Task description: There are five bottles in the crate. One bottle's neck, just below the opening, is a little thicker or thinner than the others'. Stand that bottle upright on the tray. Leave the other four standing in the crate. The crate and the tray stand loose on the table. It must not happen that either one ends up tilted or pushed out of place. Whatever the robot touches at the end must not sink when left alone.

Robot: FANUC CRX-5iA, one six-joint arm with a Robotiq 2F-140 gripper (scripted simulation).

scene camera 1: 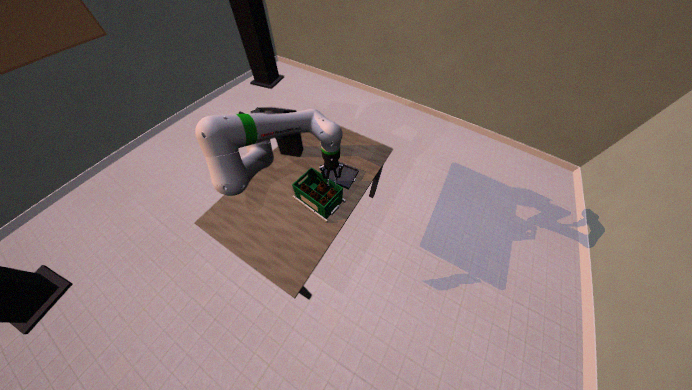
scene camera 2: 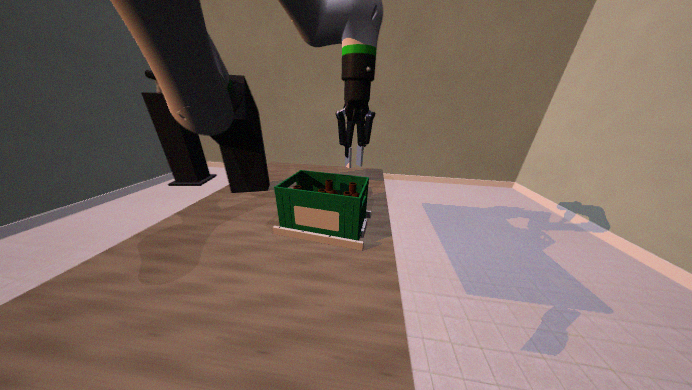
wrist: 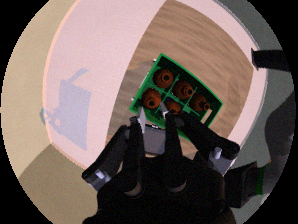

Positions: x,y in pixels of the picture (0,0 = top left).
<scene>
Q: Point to a green crate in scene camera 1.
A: At 314,178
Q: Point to a green crate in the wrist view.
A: At 154,115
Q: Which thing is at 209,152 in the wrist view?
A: The gripper.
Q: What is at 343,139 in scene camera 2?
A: The gripper.
</scene>
